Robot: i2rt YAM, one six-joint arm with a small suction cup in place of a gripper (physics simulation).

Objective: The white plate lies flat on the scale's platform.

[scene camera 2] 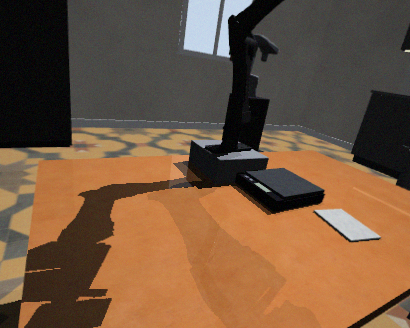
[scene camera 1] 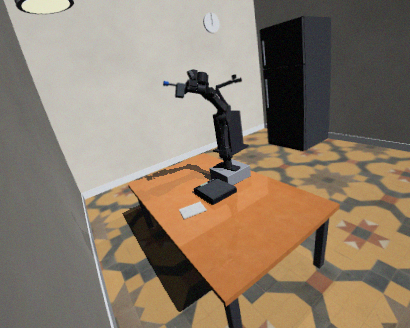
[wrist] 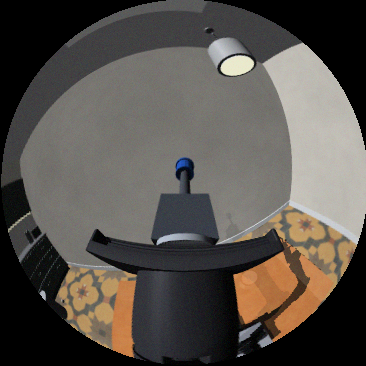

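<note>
The white plate is thin and rectangular and lies flat on the table, a little apart from the scale. The black scale lies flat on the table beside the arm's base, with a small pale display on one side and a bare platform on top. My gripper, a blue suction cup, is raised high above the table, pointing sideways, with nothing on it. The cup does not show in the second scene view. The plate and the scale do not show in the wrist view.
The arm stands on a grey base block at the back of the orange table. The arm casts a dark shadow on the table. A tall black fridge stands on the floor behind. A lamp hangs overhead.
</note>
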